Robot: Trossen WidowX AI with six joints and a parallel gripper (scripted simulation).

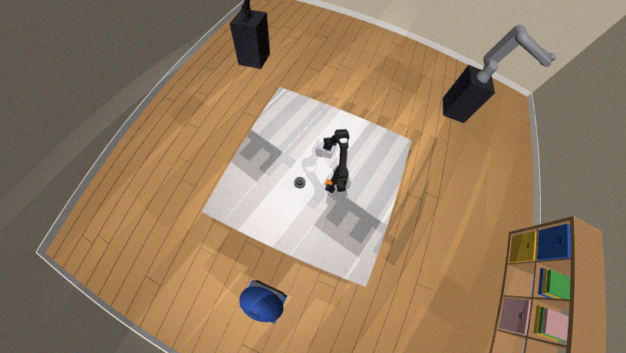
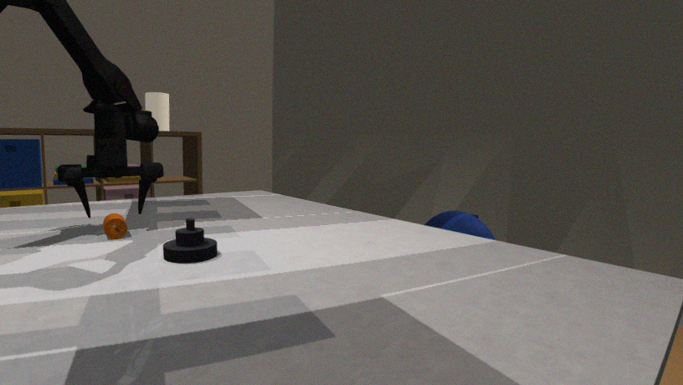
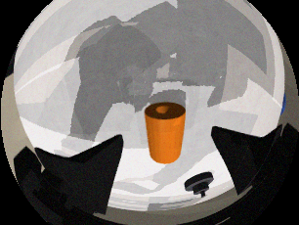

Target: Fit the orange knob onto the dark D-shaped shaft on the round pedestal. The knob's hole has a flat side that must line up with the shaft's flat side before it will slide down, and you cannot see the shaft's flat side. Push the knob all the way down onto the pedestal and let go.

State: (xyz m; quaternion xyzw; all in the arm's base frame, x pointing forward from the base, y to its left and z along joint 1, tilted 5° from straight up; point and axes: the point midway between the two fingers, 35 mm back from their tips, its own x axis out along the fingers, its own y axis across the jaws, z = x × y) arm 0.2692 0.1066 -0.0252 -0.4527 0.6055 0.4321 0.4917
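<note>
Now: the orange knob 20 mm below my gripper tip and 10 mm to the right of it. From my gripper tip the other things lie so: dark pedestal: 230 mm to the right, 50 mm ahead, 10 mm below.
</note>
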